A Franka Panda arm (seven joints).
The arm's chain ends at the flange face. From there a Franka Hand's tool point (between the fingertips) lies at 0.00 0.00 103.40 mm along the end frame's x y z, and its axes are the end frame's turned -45 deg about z.
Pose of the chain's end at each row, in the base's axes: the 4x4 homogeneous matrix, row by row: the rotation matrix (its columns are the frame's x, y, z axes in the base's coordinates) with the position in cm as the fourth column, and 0 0 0 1 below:
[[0.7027 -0.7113 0.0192 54.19], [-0.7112 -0.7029 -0.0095 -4.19], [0.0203 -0.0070 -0.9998 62.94], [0 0 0 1]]
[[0.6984 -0.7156 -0.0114 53.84], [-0.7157 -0.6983 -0.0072 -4.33], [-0.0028 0.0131 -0.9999 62.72], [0 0 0 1]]
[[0.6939 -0.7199 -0.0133 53.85], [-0.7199 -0.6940 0.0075 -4.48], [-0.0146 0.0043 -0.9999 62.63], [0 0 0 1]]
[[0.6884 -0.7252 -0.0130 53.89], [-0.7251 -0.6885 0.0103 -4.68], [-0.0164 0.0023 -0.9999 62.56], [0 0 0 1]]
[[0.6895 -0.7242 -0.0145 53.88], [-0.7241 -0.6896 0.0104 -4.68], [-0.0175 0.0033 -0.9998 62.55], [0 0 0 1]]
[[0.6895 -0.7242 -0.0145 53.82], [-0.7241 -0.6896 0.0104 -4.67], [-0.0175 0.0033 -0.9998 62.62], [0 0 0 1]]
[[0.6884 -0.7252 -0.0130 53.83], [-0.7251 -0.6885 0.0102 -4.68], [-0.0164 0.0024 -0.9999 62.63], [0 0 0 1]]
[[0.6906 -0.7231 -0.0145 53.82], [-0.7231 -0.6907 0.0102 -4.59], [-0.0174 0.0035 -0.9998 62.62], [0 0 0 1]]
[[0.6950 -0.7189 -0.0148 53.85], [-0.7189 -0.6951 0.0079 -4.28], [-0.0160 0.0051 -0.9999 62.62], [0 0 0 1]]
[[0.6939 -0.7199 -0.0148 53.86], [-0.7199 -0.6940 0.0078 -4.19], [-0.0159 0.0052 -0.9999 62.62], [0 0 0 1]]
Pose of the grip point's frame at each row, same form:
[[0.9998 -0.0061 0.0192 54.39], [-0.0059 -0.9999 -0.0095 -4.29], [0.0193 0.0094 -0.9998 52.60], [0 0 0 1]]
[[0.9998 -0.0122 -0.0114 53.72], [-0.0123 -0.9998 -0.0072 -4.40], [-0.0112 0.0073 -0.9999 52.38], [0 0 0 1]]
[[0.9997 -0.0184 -0.0133 53.71], [-0.0183 -0.9998 0.0075 -4.40], [-0.0134 -0.0073 -0.9999 52.29], [0 0 0 1]]
[[0.9996 -0.0260 -0.0130 53.76], [-0.0259 -0.9996 0.0103 -4.57], [-0.0132 -0.0100 -0.9999 52.22], [0 0 0 1]]
[[0.9996 -0.0245 -0.0145 53.73], [-0.0244 -0.9996 0.0104 -4.57], [-0.0147 -0.0100 -0.9998 52.21], [0 0 0 1]]
[[0.9996 -0.0245 -0.0145 53.67], [-0.0244 -0.9996 0.0104 -4.56], [-0.0147 -0.0100 -0.9998 52.28], [0 0 0 1]]
[[0.9996 -0.0260 -0.0130 53.70], [-0.0259 -0.9996 0.0102 -4.57], [-0.0133 -0.0099 -0.9999 52.29], [0 0 0 1]]
[[0.9996 -0.0230 -0.0145 53.67], [-0.0229 -0.9997 0.0102 -4.48], [-0.0148 -0.0098 -0.9998 52.28], [0 0 0 1]]
[[0.9998 -0.0169 -0.0148 53.70], [-0.0168 -0.9998 0.0079 -4.20], [-0.0149 -0.0077 -0.9999 52.28], [0 0 0 1]]
[[0.9997 -0.0184 -0.0148 53.71], [-0.0183 -0.9998 0.0078 -4.11], [-0.0149 -0.0076 -0.9999 52.28], [0 0 0 1]]

